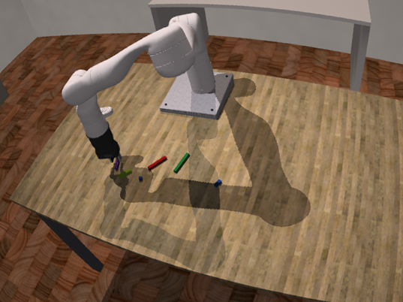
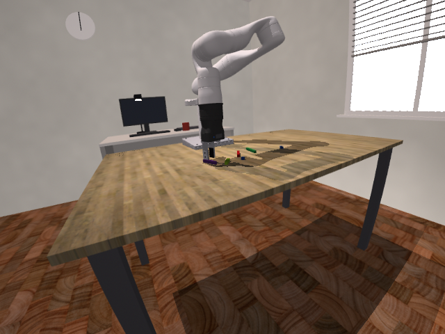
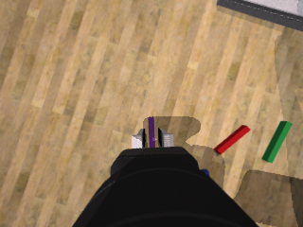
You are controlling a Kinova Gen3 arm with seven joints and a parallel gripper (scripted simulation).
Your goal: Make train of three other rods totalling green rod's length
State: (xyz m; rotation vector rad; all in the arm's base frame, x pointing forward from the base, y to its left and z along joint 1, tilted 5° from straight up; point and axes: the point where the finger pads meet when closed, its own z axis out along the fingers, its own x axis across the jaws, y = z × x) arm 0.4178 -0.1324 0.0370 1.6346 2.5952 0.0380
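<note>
Right now the purple rod is 3 cm below my hand. The rest, counted from my hand: green rod (22 cm to the left, 8 cm behind, 3 cm below); red rod (14 cm to the left, 5 cm behind, 3 cm below); lime rod (5 cm to the left, 3 cm below, 3 cm ahead).
</note>
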